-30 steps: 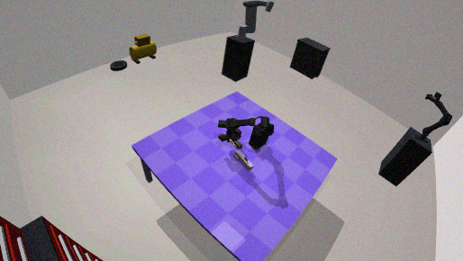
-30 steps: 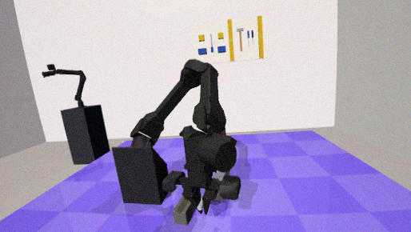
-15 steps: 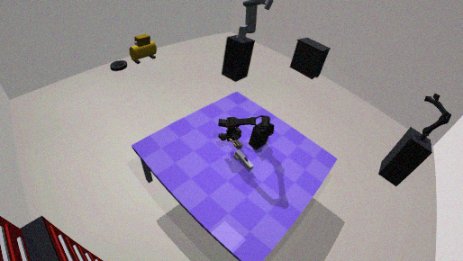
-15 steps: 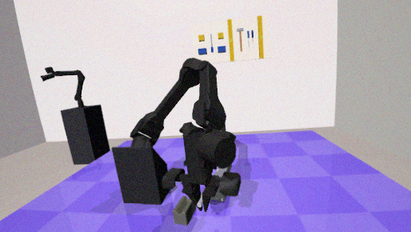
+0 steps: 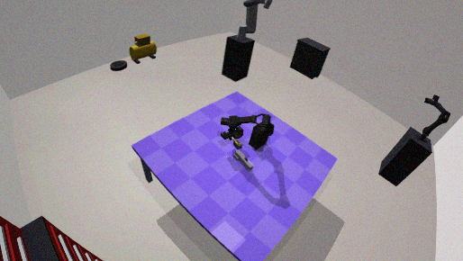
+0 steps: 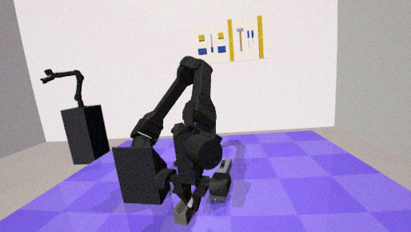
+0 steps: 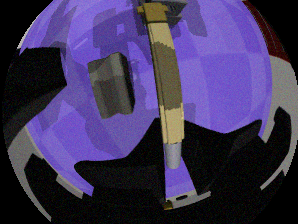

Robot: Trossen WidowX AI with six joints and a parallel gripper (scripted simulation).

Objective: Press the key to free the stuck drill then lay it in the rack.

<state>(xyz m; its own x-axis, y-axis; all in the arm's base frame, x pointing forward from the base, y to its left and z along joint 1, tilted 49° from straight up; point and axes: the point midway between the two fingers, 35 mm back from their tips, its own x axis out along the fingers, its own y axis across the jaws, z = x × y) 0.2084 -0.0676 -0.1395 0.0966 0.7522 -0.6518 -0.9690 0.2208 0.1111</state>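
My gripper tip is 40 mm to the right of the tan drill, 30 mm below it and 10 mm short of it. From my gripper tip the other things lie so: grey-green rack: 50 mm to the left, 40 mm below, 40 mm behind.
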